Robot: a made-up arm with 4 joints.
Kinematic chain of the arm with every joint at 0, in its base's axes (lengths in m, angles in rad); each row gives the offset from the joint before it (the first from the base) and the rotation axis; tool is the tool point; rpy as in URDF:
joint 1: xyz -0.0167 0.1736 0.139 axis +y
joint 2: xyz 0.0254 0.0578 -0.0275 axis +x
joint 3: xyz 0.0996 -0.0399 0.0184 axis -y
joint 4: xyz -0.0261 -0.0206 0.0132 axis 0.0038 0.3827 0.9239
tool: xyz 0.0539 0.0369 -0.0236 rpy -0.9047 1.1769 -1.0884
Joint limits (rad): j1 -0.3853..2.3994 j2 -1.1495..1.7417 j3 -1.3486..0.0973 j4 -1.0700..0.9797
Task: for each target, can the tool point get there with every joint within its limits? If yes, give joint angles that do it. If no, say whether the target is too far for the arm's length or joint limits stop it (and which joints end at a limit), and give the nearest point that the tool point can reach.
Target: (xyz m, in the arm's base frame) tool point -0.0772 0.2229 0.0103
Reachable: yes | joints 1.7538 0.9073 -0.1326 0.2643
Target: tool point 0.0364 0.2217 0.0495
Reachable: yes | joints 0.8944 0.5691 -0.9731 0.6670
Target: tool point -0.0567 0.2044 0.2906
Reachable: no: joint limits stop it (at a limit: joint 1, joint 3, joint 4) | nearest point 0.0681 0.2248 0.1918 | short by 0.160 m
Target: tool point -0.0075 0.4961 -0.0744
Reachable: no: too far | nearest point -0.0091 0.2636 -0.0372 | short by 0.235 m
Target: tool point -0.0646 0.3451 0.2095
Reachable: no: joint limits stop it (at a limit: joint 1, joint 2, joint 4) | nearest point -0.0929 0.2624 0.0879 | short by 0.150 m
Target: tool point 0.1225 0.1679 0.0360
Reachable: yes | joints 0.3926 0.5752 -0.0231 -0.6376
